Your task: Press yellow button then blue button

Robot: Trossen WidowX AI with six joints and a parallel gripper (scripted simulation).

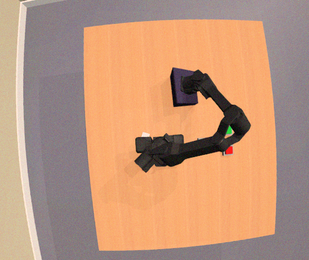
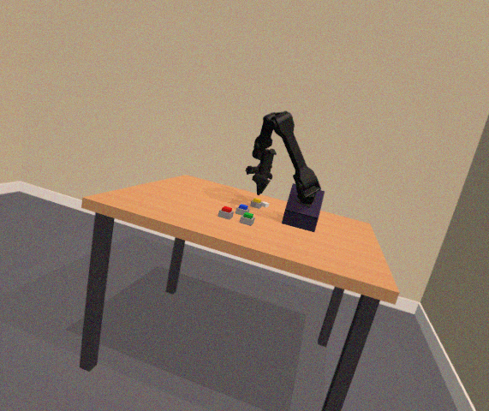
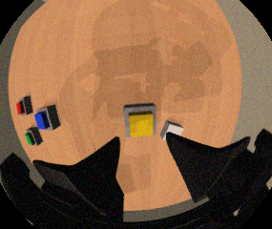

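Now: the yellow button 30 mm below my gripper tip. The rest, counted from my gripper tip: green button (300 mm to the left, 70 mm behind, 30 mm below); small white block (60 mm to the right, 50 mm below, 20 mm behind); blue button (200 mm to the left, 30 mm below).
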